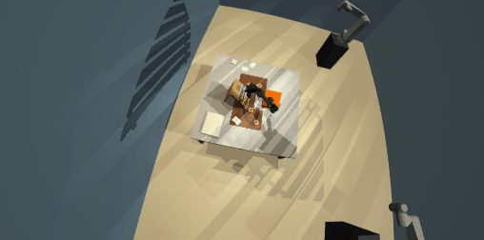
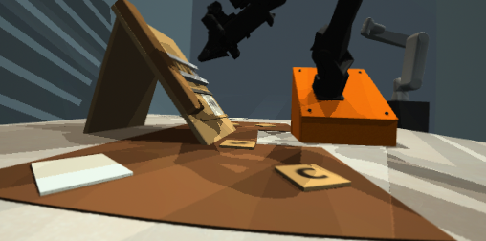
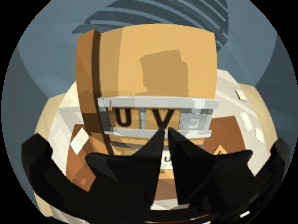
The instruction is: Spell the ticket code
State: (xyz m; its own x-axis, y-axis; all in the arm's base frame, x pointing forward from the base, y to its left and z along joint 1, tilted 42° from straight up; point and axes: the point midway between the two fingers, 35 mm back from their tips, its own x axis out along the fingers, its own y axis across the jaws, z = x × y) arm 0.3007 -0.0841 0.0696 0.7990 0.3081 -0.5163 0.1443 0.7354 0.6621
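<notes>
Now: the tan tile marked v 30 mm below my gripper tip and 30 mm ahead of it. The rest, counted from my gripper tip: u tile 60 mm to the left, 40 mm ahead, 30 mm below; brown mat 190 mm below, 130 mm behind, 10 mm to the left; e tile 220 mm to the right, 190 mm below, 60 mm behind.
</notes>
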